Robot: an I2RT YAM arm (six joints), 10 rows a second.
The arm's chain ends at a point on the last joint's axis. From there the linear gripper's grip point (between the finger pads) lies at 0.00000 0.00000 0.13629 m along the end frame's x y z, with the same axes.
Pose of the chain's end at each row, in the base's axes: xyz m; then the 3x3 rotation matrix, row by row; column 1 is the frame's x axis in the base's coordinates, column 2 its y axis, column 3 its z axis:
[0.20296, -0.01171, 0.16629], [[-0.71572, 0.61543, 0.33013], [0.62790, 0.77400, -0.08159], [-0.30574, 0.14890, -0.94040]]
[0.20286, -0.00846, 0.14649], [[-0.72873, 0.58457, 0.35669], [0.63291, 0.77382, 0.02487], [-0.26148, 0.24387, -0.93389]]
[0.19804, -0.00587, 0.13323], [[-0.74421, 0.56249, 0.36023], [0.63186, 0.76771, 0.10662], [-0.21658, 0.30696, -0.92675]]
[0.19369, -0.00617, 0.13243], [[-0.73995, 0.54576, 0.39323], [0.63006, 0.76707, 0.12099], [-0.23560, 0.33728, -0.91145]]
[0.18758, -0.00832, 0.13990], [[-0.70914, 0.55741, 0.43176], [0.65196, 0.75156, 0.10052], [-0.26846, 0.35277, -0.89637]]
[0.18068, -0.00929, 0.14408], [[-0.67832, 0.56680, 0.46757], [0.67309, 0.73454, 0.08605], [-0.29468, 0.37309, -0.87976]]
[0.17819, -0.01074, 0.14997], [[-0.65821, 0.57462, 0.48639], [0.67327, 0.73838, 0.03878], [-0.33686, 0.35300, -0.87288]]
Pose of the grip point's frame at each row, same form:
[0.24795, -0.02283, 0.03812], [[-0.71572, 0.61543, 0.33013], [0.62790, 0.77400, -0.08159], [-0.30574, 0.14890, -0.94040]]
[0.25147, -0.00507, 0.01921], [[-0.72873, 0.58457, 0.35669], [0.63291, 0.77382, 0.02487], [-0.26148, 0.24387, -0.93389]]
[0.24714, 0.00866, 0.00692], [[-0.74421, 0.56249, 0.36023], [0.63186, 0.76771, 0.10662], [-0.21658, 0.30696, -0.92675]]
[0.24728, 0.01032, 0.00821], [[-0.73995, 0.54576, 0.39323], [0.63006, 0.76707, 0.12099], [-0.23560, 0.33728, -0.91145]]
[0.24642, 0.00538, 0.01773], [[-0.70914, 0.55741, 0.43176], [0.65196, 0.75156, 0.10052], [-0.26846, 0.35277, -0.89637]]
[0.24441, 0.00244, 0.02418], [[-0.67832, 0.56680, 0.46757], [0.67309, 0.73454, 0.08605], [-0.29468, 0.37309, -0.87976]]
[0.24448, -0.00545, 0.03101], [[-0.65821, 0.57462, 0.48639], [0.67327, 0.73838, 0.03878], [-0.33686, 0.35300, -0.87288]]

